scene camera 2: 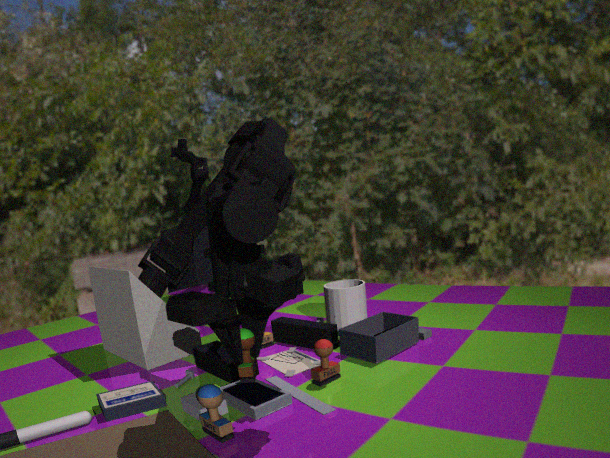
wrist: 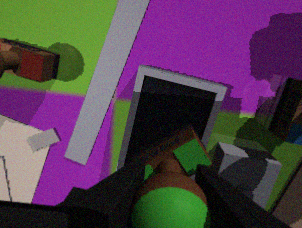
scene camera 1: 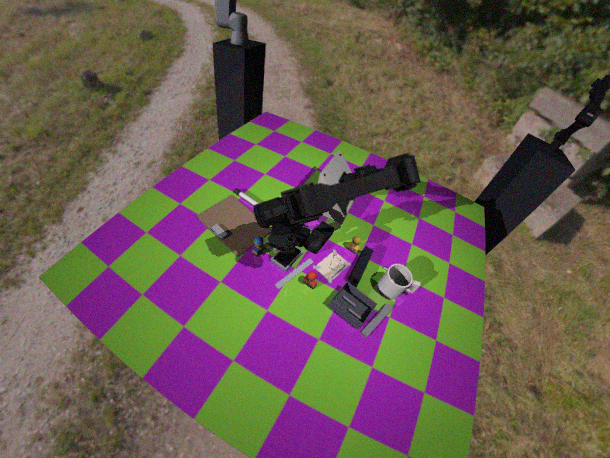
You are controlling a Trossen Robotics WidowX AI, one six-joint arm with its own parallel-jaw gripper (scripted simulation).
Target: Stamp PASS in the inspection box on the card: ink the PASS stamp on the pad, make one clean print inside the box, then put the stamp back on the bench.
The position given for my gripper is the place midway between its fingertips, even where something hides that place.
Note:
In view: my gripper (scene camera 2: 247, 360), a green-knobbed stamp (scene camera 2: 247, 370), a red-knobbed stamp (scene camera 2: 327, 371), a white mug (scene camera 2: 345, 300), a brown mat (scene camera 1: 234, 224), a black block (scene camera 2: 303, 333), a labelled stamp box (scene camera 2: 122, 402), a black block (scene camera 2: 212, 357), an ink pad (scene camera 2: 257, 399) and a card (scene camera 2: 291, 362).
My gripper also shows in the wrist view (wrist: 170, 169) and in scene camera 1 (scene camera 1: 287, 246). The ink pad shows as well in the wrist view (wrist: 162, 101). The wrist view misses the white mug: it is out of frame. The wrist view misses the labelled stamp box: it is out of frame.

